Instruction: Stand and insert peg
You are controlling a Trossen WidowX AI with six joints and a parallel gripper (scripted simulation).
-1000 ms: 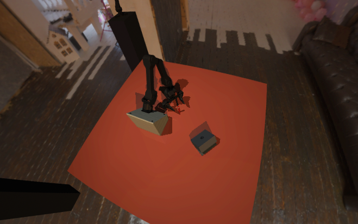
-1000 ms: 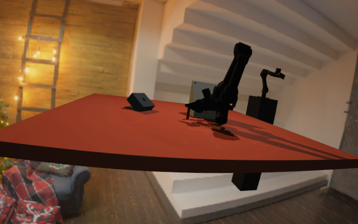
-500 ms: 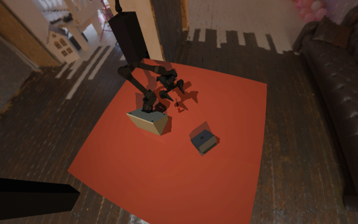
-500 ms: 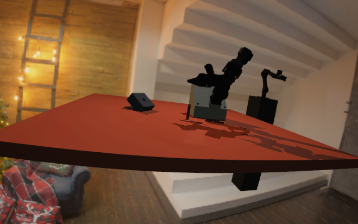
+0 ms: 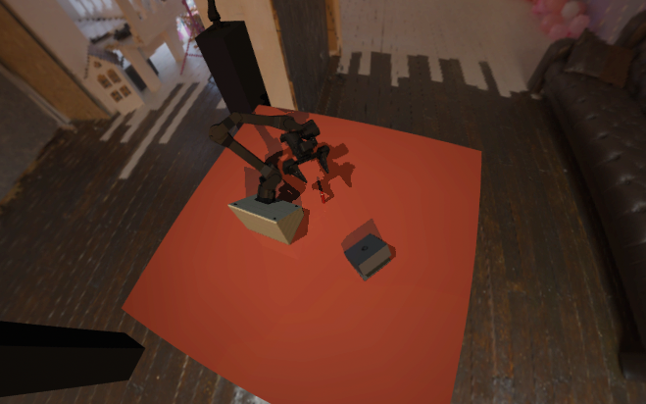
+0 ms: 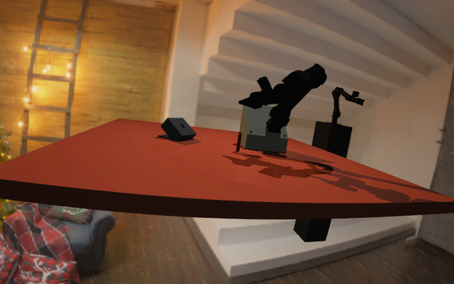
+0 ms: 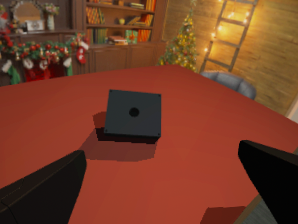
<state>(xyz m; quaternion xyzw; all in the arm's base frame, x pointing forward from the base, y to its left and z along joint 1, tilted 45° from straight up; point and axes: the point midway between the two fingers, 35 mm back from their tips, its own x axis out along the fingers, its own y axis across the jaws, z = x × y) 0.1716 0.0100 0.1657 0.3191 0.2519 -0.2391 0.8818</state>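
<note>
Right now the red peg is 20 mm to the left of my gripper tip and 150 mm below it. Round my gripper tip: dark sloped panel 240 mm ahead, 160 mm to the right, 170 mm below.
</note>
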